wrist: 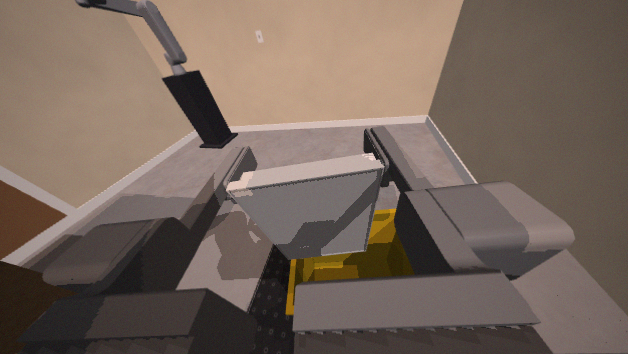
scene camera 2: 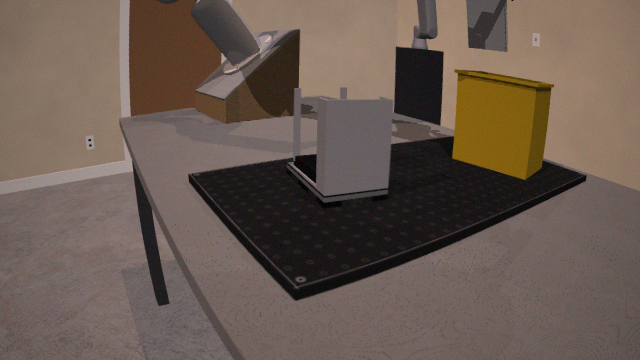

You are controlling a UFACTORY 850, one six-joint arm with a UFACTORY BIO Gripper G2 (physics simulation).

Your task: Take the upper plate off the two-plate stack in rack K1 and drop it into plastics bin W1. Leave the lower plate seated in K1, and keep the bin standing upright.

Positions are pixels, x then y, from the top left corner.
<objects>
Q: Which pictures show the yellow bin W1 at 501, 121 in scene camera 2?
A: The wrist view and scene camera 2: all of them.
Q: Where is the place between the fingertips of my gripper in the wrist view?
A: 307, 147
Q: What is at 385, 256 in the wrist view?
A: A yellow bin W1.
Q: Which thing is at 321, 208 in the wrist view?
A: A white plate.
</objects>
